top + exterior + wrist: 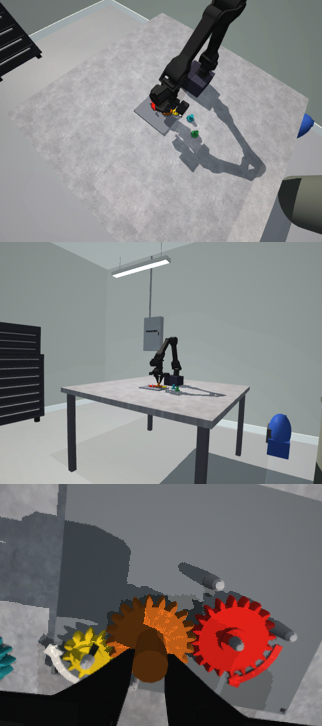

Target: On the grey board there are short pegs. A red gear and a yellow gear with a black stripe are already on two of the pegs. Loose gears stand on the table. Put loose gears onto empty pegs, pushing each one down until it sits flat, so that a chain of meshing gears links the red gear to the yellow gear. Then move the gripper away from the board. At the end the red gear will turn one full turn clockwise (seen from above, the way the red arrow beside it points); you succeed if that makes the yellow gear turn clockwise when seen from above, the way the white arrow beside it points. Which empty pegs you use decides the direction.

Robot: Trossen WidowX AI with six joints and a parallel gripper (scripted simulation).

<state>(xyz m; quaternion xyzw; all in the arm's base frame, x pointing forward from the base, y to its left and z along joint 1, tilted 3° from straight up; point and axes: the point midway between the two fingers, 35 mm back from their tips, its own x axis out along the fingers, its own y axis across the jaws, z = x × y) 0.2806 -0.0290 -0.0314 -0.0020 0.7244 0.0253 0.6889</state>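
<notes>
The orange gear lies 10 mm below my gripper tip. Also, from my gripper tip: white arrow 40 mm behind, 70 mm to the left, 30 mm below; then yellow gear 20 mm behind, 40 mm to the left, 30 mm below; then red gear 10 mm ahead, 60 mm to the right, 30 mm below.
</notes>
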